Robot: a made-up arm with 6 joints.
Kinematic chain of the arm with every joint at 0, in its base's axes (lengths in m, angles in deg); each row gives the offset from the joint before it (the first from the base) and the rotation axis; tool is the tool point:
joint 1: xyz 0 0 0.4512 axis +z
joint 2: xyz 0 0 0 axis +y
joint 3: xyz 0 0 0.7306 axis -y
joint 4: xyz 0 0 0 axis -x
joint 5: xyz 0.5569 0 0 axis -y
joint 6: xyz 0 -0.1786 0 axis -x
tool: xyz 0 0 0
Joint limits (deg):
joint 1: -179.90..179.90
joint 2: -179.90..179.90
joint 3: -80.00..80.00
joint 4: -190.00..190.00
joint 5: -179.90..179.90
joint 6: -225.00..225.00
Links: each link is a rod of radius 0.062 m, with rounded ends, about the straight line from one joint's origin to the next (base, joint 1, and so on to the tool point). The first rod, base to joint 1, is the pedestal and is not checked.
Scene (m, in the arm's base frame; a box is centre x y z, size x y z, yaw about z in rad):
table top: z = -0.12
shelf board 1: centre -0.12 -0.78 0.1 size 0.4 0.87 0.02 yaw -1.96
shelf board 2: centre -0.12 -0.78 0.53 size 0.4 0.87 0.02 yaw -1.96
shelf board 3: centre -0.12 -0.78 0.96 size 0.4 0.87 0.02 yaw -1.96
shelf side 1: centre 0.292 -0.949 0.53 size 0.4 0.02 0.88 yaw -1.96
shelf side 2: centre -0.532 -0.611 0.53 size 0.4 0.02 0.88 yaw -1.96
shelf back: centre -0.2 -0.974 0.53 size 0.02 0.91 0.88 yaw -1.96
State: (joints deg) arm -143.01 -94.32 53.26 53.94 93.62 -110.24
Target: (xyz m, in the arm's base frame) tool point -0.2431 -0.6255 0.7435
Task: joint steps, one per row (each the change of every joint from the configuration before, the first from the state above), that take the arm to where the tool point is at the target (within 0.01 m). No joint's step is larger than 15 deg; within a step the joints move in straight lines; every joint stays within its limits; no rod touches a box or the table.
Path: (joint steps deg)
1: 6.37 11.80 -14.55 -0.90 0.00 0.00
2: 6.37 11.79 -14.55 -0.91 0.00 0.00
3: 6.37 11.80 -14.55 -0.90 0.00 0.00
4: 6.37 11.79 -14.55 -0.91 0.00 0.00
5: 6.37 11.80 -14.54 -0.90 0.00 0.00
6: 6.37 11.79 -14.55 -0.90 0.00 0.00
7: 6.37 11.80 -14.55 -0.91 0.00 0.00
8: 6.37 11.79 -14.55 -0.90 0.00 0.00
9: -4.41 9.84 12.92 0.38 0.00 0.00
10: -4.42 9.84 12.92 0.39 0.00 0.00

